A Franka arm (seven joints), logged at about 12 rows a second.
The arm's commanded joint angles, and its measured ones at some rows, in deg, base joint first. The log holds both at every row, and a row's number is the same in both.
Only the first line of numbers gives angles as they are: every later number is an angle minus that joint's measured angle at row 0.
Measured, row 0:
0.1, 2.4, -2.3, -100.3, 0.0, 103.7, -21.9
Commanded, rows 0 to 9:
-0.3, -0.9, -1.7, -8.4, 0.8, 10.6, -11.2
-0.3, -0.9, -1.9, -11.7, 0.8, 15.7, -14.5
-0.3, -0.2, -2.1, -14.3, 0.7, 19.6, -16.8
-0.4, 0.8, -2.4, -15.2, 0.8, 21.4, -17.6
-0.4, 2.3, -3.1, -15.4, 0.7, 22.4, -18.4
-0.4, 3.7, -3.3, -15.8, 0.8, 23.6, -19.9
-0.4, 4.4, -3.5, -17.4, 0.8, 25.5, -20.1
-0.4, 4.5, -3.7, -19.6, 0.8, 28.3, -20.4
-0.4, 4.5, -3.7, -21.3, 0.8, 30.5, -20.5
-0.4, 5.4, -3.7, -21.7, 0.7, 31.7, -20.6
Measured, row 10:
-0.2, 5.4, -3.5, -19.6, 0.0, 28.8, -18.8
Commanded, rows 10 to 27:
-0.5, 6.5, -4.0, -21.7, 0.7, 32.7, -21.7
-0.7, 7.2, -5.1, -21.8, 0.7, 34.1, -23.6
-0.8, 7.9, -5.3, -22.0, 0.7, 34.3, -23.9
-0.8, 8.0, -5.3, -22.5, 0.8, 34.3, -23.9
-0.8, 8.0, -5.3, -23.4, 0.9, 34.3, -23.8
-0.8, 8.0, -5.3, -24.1, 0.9, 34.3, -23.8
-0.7, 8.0, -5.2, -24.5, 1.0, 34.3, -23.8
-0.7, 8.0, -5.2, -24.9, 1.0, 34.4, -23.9
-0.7, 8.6, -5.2, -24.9, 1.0, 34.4, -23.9
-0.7, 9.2, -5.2, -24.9, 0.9, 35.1, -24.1
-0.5, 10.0, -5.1, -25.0, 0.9, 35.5, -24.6
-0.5, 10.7, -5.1, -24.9, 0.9, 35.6, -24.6
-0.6, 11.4, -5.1, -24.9, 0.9, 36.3, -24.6
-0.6, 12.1, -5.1, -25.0, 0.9, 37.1, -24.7
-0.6, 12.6, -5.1, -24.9, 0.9, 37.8, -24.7
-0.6, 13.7, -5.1, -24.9, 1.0, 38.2, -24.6
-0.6, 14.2, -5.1, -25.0, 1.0, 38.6, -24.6
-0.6, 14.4, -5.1, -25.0, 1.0, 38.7, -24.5
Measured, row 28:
-0.7, 13.9, -5.0, -24.7, 0.0, 37.2, -23.1
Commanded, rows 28 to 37:
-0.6, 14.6, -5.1, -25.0, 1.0, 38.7, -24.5
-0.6, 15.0, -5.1, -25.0, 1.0, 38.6, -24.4
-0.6, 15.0, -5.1, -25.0, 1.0, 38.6, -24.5
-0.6, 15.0, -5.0, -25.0, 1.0, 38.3, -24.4
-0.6, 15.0, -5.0, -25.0, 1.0, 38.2, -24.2
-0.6, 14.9, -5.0, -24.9, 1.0, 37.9, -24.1
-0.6, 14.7, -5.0, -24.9, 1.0, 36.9, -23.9
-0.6, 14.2, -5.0, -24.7, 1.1, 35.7, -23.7
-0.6, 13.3, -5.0, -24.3, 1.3, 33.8, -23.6
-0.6, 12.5, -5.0, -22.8, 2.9, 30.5, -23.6
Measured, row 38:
-0.6, 14.6, -5.0, -24.3, 0.6, 35.0, -23.1
